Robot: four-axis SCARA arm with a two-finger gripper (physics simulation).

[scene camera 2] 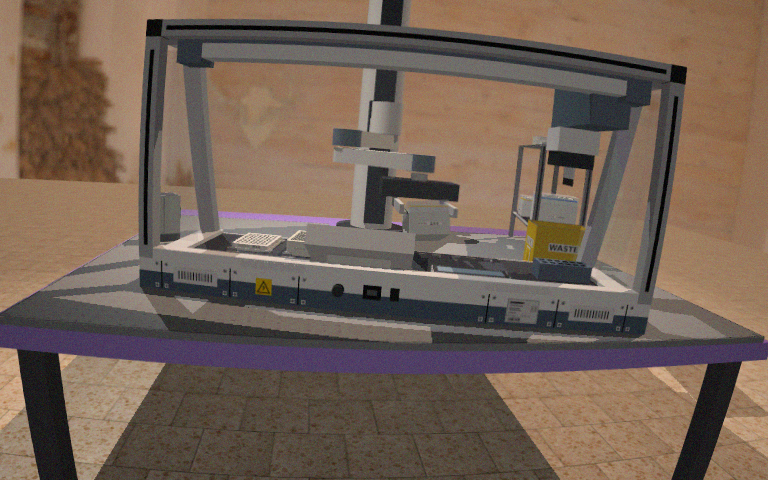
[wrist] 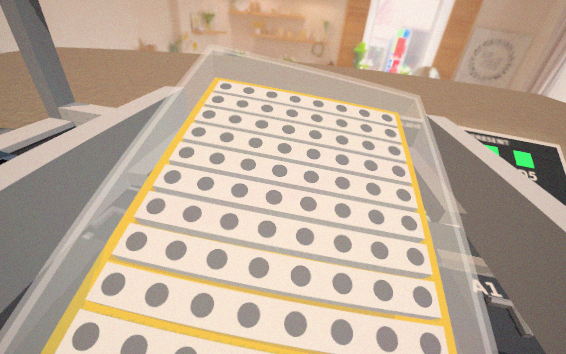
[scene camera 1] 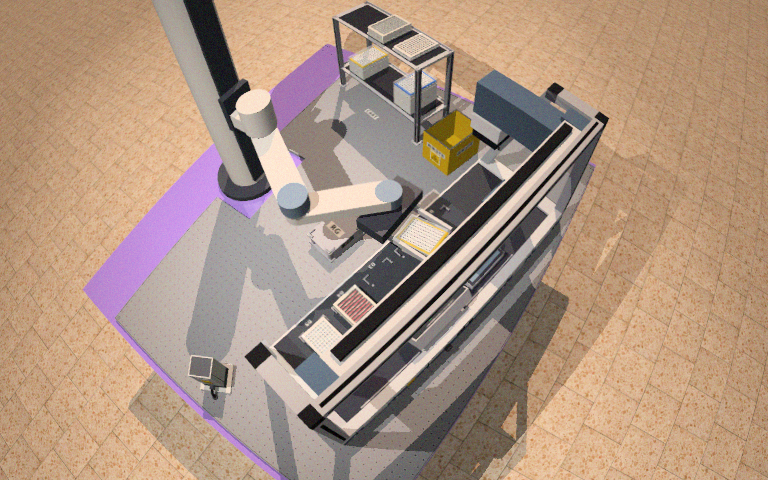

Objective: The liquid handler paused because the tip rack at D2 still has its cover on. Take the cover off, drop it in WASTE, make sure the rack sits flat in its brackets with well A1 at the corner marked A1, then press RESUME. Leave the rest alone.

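My gripper is shut on the long sides of the clear cover. The white tip rack with yellow edging is still inside the cover and hangs above the deck with it. The A1 mark and a corner bracket show on the deck, right of and below the cover, in the wrist view. The yellow WASTE bin stands beyond the deck's far end in scene camera 1. The RESUME button cannot be made out. The rack's underside is hidden.
A red-striped rack and a white plate sit on the deck. An RG block lies beside it. A lamp panel, the gantry beam and blue pipetting head, and a loaded shelf unit also show.
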